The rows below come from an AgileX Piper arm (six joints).
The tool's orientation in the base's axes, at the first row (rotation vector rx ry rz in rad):
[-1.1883 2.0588 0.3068]
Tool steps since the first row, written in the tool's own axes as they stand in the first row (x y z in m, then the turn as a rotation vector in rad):
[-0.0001 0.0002 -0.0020 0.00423 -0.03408 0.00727]
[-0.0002 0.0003 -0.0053 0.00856 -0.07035 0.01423]
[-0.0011 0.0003 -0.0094 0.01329 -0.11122 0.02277]
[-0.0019 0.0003 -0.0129 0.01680 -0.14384 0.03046]
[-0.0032 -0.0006 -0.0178 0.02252 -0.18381 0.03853]
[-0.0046 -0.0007 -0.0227 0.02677 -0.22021 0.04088]
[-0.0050 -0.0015 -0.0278 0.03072 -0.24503 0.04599]
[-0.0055 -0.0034 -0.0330 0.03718 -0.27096 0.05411]
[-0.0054 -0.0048 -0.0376 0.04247 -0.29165 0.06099]
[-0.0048 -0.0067 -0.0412 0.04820 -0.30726 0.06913]
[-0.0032 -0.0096 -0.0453 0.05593 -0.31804 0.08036]
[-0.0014 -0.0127 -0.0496 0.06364 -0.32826 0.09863]
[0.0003 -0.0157 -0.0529 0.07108 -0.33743 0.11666]
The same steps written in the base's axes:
[-0.0011 -0.0009 0.0015 0.03027 -0.01750 -0.00312]
[-0.0027 -0.0025 0.0038 0.06216 -0.03643 -0.00577]
[-0.0043 -0.0041 0.0074 0.09848 -0.05729 -0.00914]
[-0.0058 -0.0054 0.0104 0.12797 -0.07331 -0.01227]
[-0.0069 -0.0076 0.0149 0.16301 -0.09458 -0.01613]
[-0.0087 -0.0093 0.0193 0.19287 -0.11595 -0.01544]
[-0.0103 -0.0122 0.0233 0.21455 -0.12936 -0.01819]
[-0.0111 -0.0157 0.0276 0.23780 -0.14343 -0.02463]
[-0.0121 -0.0189 0.0310 0.25650 -0.15453 -0.03015]
[-0.0124 -0.0222 0.0334 0.27147 -0.16249 -0.03760]
[-0.0125 -0.0270 0.0356 0.28328 -0.16749 -0.04933]
[-0.0125 -0.0321 0.0379 0.29797 -0.16846 -0.06610]
[-0.0121 -0.0366 0.0395 0.31175 -0.16882 -0.08266]

